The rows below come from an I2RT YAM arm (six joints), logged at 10 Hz.
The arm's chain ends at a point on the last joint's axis. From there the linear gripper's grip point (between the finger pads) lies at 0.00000 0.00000 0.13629 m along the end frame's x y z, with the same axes.
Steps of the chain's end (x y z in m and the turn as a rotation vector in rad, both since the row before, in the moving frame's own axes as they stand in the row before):
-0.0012, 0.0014, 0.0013, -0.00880, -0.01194, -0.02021
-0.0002, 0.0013, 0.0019, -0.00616, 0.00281, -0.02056
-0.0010, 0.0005, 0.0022, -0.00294, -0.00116, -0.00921
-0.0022, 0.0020, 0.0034, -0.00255, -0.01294, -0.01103
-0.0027, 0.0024, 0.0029, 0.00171, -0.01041, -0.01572
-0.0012, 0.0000, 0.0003, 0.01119, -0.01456, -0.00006
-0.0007, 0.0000, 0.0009, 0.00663, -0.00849, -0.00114
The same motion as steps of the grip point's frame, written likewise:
-0.0028, 0.0026, 0.0013, -0.00880, -0.01194, -0.02021
0.0002, 0.0021, 0.0019, -0.00616, 0.00281, -0.02056
-0.0012, 0.0009, 0.0022, -0.00294, -0.00116, -0.00921
-0.0040, 0.0024, 0.0034, -0.00255, -0.01294, -0.01103
-0.0041, 0.0022, 0.0029, 0.00171, -0.01041, -0.01572
-0.0032, -0.0015, 0.0003, 0.01119, -0.01456, -0.00006
-0.0019, -0.0009, 0.0009, 0.00663, -0.00849, -0.00114

